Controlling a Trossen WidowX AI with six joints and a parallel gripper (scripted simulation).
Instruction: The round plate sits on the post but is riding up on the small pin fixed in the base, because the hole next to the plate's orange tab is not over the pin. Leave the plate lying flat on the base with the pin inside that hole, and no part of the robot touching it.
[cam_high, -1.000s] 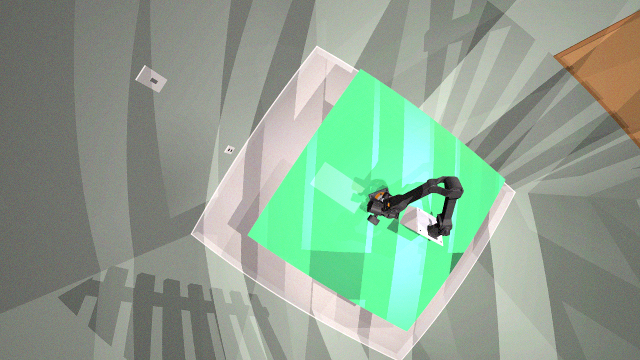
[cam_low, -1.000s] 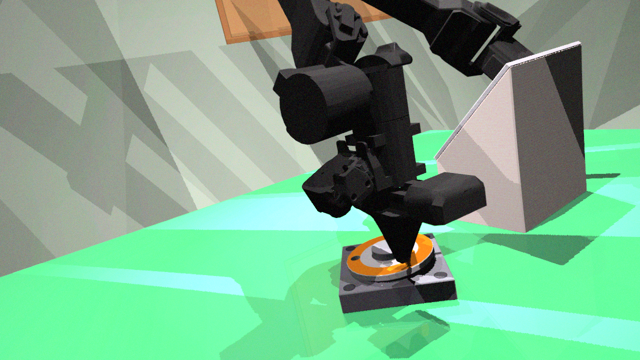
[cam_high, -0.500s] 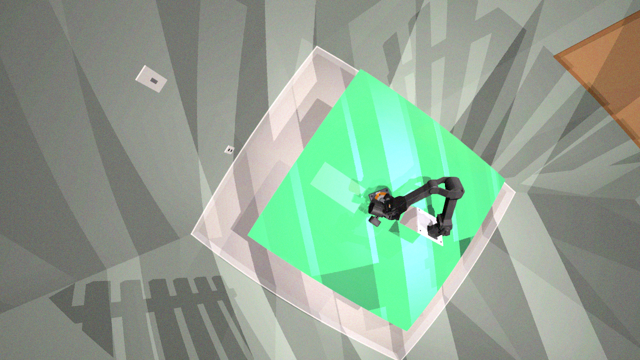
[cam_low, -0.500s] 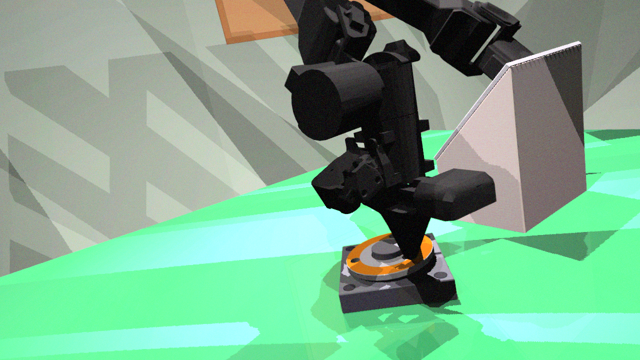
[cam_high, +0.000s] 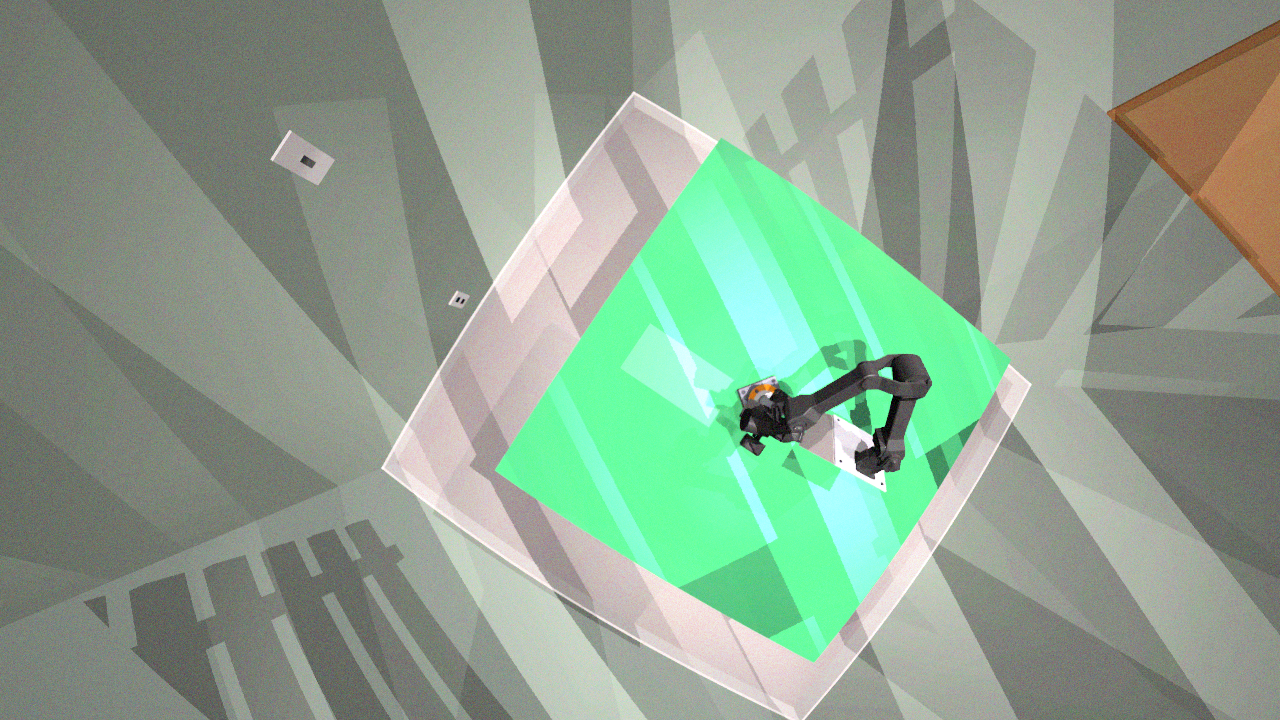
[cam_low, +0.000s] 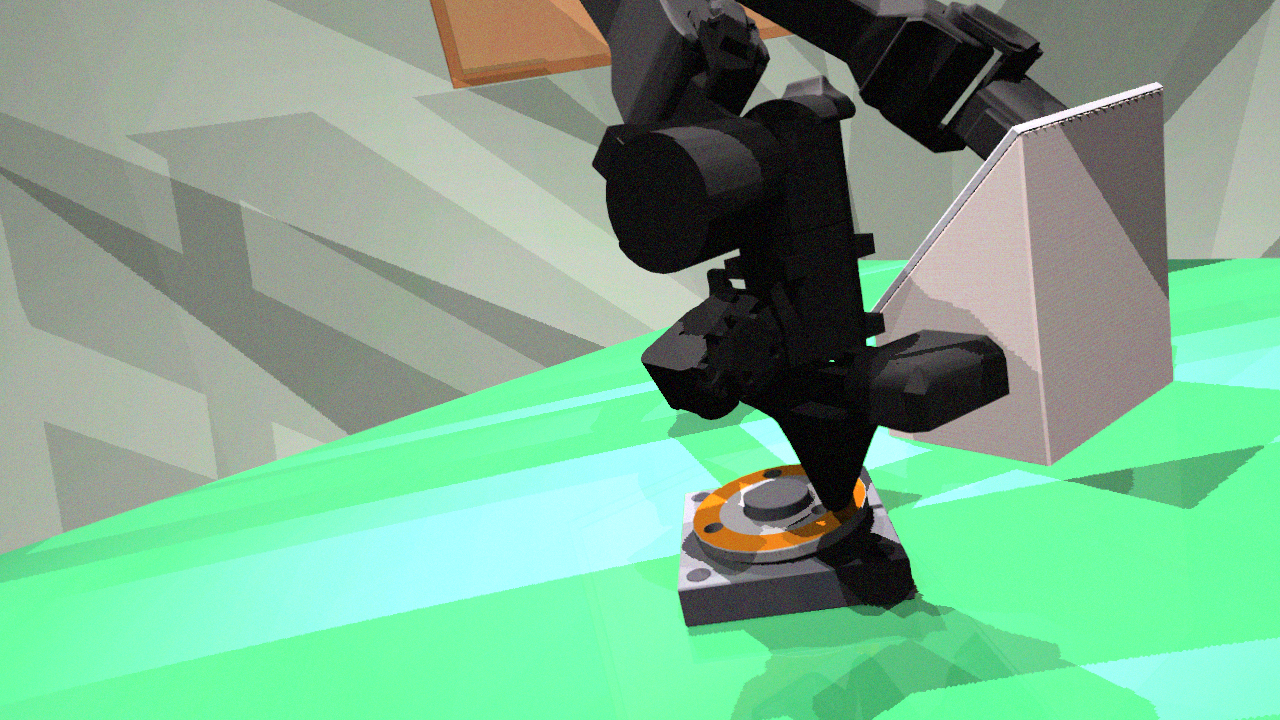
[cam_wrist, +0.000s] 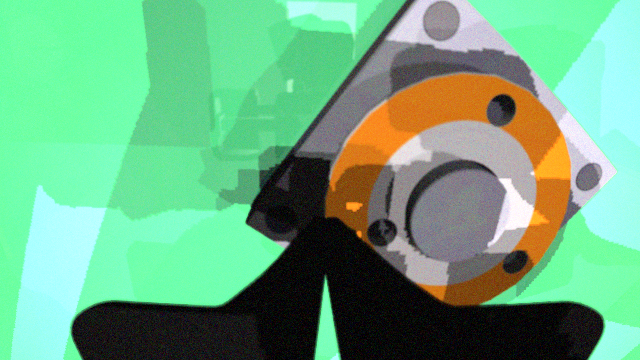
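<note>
Right now the round plate is 3 cm to the right of my gripper tip, 1 cm below it and 1 cm behind it. From my gripper tip the other things lie so: square base 5 cm to the right, 2 cm below.
</note>
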